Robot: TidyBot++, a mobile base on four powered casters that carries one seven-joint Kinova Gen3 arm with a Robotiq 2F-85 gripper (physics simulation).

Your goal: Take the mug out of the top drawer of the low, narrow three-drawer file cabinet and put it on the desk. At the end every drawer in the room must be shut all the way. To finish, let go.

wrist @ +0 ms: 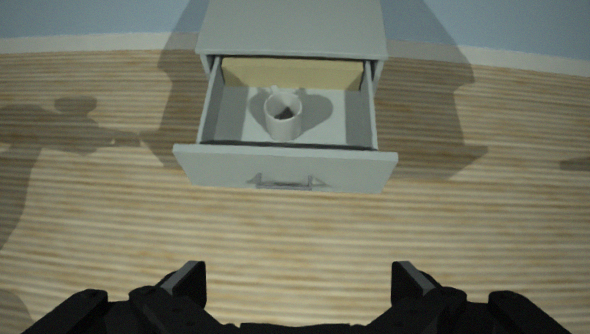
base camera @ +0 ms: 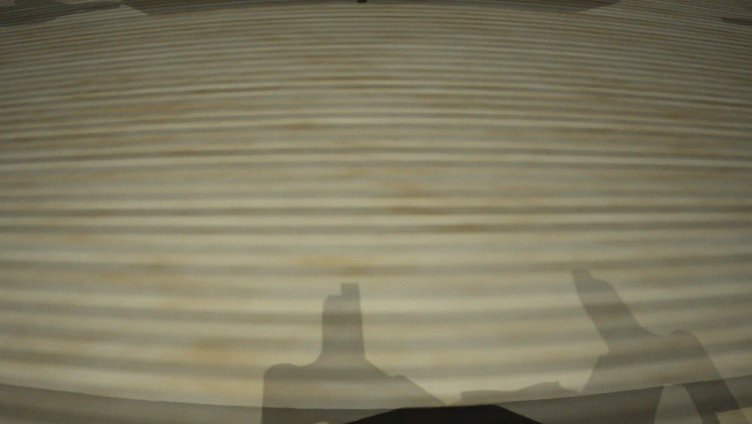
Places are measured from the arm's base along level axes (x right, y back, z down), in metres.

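Where they show: gripper, fingertip midpoint: (wrist: 298, 283).
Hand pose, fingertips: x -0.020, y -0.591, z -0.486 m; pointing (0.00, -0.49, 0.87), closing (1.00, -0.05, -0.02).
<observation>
Each offset is from my fingertips to the top centre of the thing. "pt": to the spot under its first point. Level surfaces: height alone.
The grey file cabinet (wrist: 295, 25) stands against the wall in the wrist view, seen from above and in front. Its top drawer @(pt dx -0.035, dy -0.280, dz +0.425 m) (wrist: 285, 167) is pulled open, with its bar handle on the front. A white mug @(pt dx -0.047, dy -0.388, dz +0.431 m) (wrist: 283, 122) stands upright inside the drawer, near the middle of its width and closer to the front panel, its handle toward the back. My gripper (wrist: 298, 283) is open and empty, in front of the drawer and apart from it and the mug. The lower drawers are hidden. The desk does not show in either view.
A blue wall (wrist: 90, 17) with a pale baseboard (wrist: 75, 44) runs behind the cabinet. Striped wood floor @(dz +0.882 m) (base camera: 368, 184) (wrist: 300, 225) lies in front of it. Shadows of the arm and gripper fall on the floor in both views.
</observation>
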